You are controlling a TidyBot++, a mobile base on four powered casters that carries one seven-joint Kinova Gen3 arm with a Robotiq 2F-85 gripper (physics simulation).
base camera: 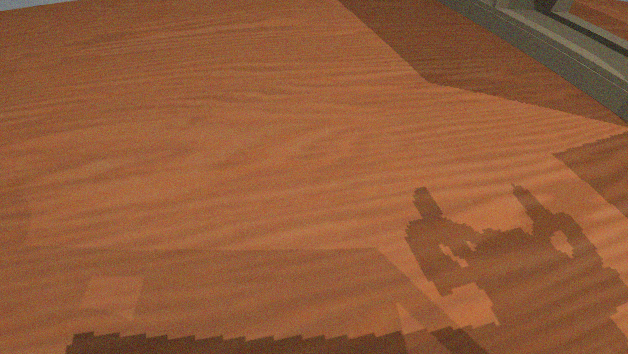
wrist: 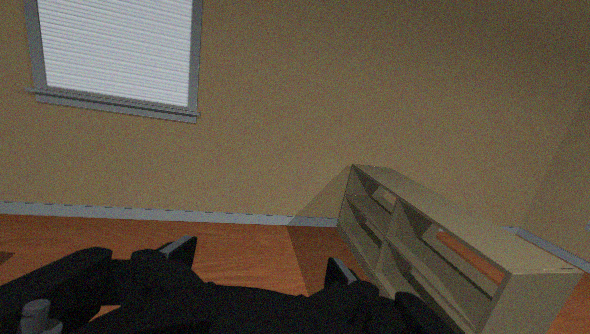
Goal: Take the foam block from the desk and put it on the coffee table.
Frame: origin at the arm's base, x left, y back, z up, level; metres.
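Where they show: gripper, fingertip midpoint: (wrist: 261, 262).
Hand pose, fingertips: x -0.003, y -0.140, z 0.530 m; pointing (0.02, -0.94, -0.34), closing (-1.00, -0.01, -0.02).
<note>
After its pixels a point has its place.
My gripper (wrist: 261, 262) @(x -0.003, y -0.140, z 0.531 m) is open and empty, its two black fingers spread wide at the bottom of the wrist view. It points out over the room toward a wall. In the base camera view the gripper itself does not show, but its shadow with two spread fingers lies on the wooden floor at the lower right. The foam block, the desk and the coffee table do not show in either view.
A beige shelf unit (wrist: 537, 300) @(x -1.002, y -0.682, z 0.090 m) stands at the right in the wrist view; part of a grey-green furniture base (base camera: 540, 47) @(x -0.732, y -0.996, z -0.357 m) shows at the upper right of the base camera view. The wall (wrist: 270, 125) @(x 0.132, y -1.723, z 0.416 m) has a window (wrist: 117, 50) @(x 1.066, y -1.519, z 0.722 m) with blinds. Wooden floor (base camera: 225, 150) @(x 0.105, y -0.548, z -0.397 m) (wrist: 240, 250) @(x 0.183, y -1.356, z -0.397 m) lies below.
</note>
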